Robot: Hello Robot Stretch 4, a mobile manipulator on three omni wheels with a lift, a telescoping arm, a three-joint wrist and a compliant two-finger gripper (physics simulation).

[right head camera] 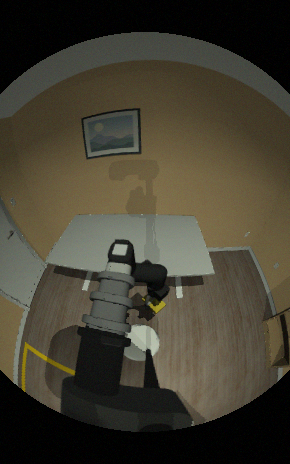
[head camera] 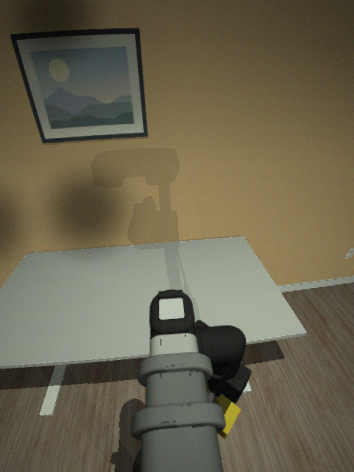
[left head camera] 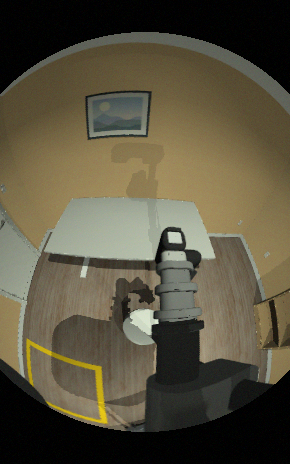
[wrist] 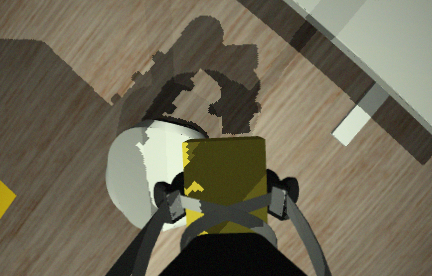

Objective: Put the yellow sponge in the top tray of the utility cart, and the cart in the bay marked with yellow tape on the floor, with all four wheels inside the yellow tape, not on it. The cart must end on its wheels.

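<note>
My gripper [wrist: 225, 187] is shut on the yellow sponge [head camera: 230, 418] [right head camera: 158, 305] [wrist: 225, 167], with one fingertip against each side of it. It holds the sponge in the air over the floor, off the front edge of the white table. In the left head view the arm hides the sponge. The bay's yellow tape [left head camera: 102, 395] [right head camera: 24, 370] shows on the floor at the lower left, and a corner of yellow tape [wrist: 5, 200] shows at the left edge of the wrist view. The utility cart cannot be clearly made out in these views.
The white table [head camera: 90, 310] [left head camera: 110, 225] [right head camera: 80, 245] [wrist: 400, 60] stands against the wall. A white round object [left head camera: 141, 332] [right head camera: 145, 340] [wrist: 127, 175] is on the floor, below and beside the sponge in the wrist view. A wooden shelf unit [left head camera: 262, 327] stands at the right.
</note>
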